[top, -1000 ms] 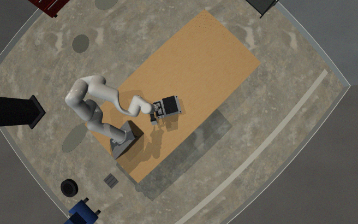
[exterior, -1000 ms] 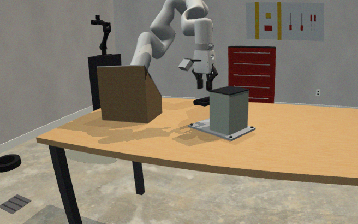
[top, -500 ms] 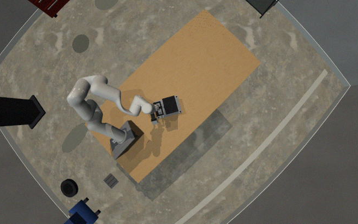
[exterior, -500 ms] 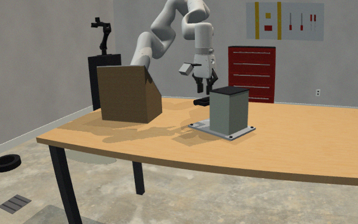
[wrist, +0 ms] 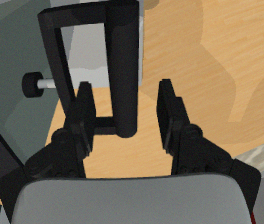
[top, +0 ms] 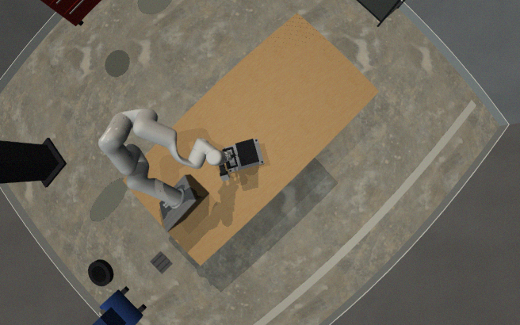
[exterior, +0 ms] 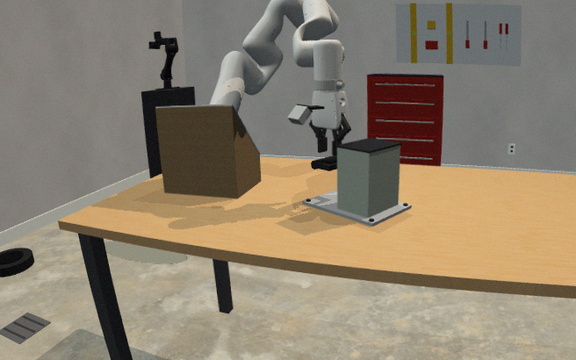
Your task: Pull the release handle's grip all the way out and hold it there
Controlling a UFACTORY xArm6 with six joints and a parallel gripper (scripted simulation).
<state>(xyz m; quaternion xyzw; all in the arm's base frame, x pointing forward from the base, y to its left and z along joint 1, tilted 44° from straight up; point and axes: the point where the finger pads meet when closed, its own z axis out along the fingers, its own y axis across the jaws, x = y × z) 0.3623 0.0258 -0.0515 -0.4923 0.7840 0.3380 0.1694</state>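
My gripper is now 5 cm short of the black grip, 4 cm above it and 2 cm to the left of it.
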